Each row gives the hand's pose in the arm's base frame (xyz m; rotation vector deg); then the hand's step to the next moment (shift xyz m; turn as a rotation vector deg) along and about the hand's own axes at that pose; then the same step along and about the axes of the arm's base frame.
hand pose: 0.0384 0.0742 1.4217 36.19 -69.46 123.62
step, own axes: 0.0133 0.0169 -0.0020 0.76 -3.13 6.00
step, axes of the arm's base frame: -0.0214 -0.0020 -0.0025 2.31 -3.72 5.21
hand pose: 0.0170 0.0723 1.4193 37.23 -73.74 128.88
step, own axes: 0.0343 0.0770 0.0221 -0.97 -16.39 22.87
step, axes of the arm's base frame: -0.0694 -0.0488 -0.0199 14.51 -12.80 20.45
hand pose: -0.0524 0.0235 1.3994 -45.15 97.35 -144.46
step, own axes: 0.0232 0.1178 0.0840 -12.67 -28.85 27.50
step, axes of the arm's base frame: -0.0183 -0.1281 -0.0687 29.98 -8.47 27.91
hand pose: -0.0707 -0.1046 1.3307 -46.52 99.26 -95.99
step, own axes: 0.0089 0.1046 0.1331 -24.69 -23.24 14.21
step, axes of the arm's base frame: 0.0938 -0.0898 -0.1090 27.32 9.39 22.74
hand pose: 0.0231 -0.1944 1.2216 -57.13 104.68 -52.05
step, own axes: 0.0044 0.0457 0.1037 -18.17 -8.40 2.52
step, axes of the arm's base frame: 0.0797 -0.0048 -0.0805 10.54 12.10 12.24
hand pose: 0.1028 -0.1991 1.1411 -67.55 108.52 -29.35
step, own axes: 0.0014 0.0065 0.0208 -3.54 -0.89 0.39
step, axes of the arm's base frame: 0.0131 0.0036 -0.0171 1.57 2.70 1.92
